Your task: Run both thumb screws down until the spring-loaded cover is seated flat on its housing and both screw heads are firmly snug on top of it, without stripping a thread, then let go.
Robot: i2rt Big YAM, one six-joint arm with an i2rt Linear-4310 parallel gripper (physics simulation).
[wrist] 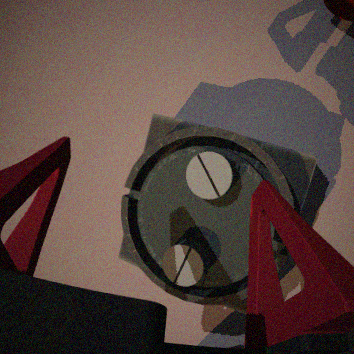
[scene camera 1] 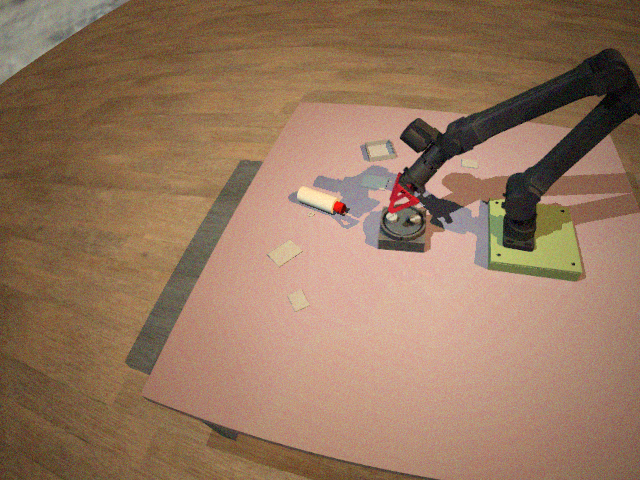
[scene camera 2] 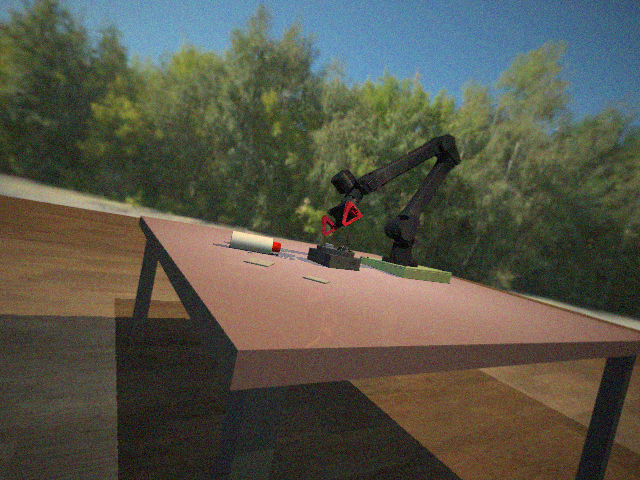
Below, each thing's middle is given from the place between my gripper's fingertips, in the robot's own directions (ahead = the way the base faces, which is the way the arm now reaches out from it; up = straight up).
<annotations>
My hand is 22 cm short of the white tube with red cap [scene camera 1: 322,201], 9 cm above it and 7 cm to the left of it.
</annotations>
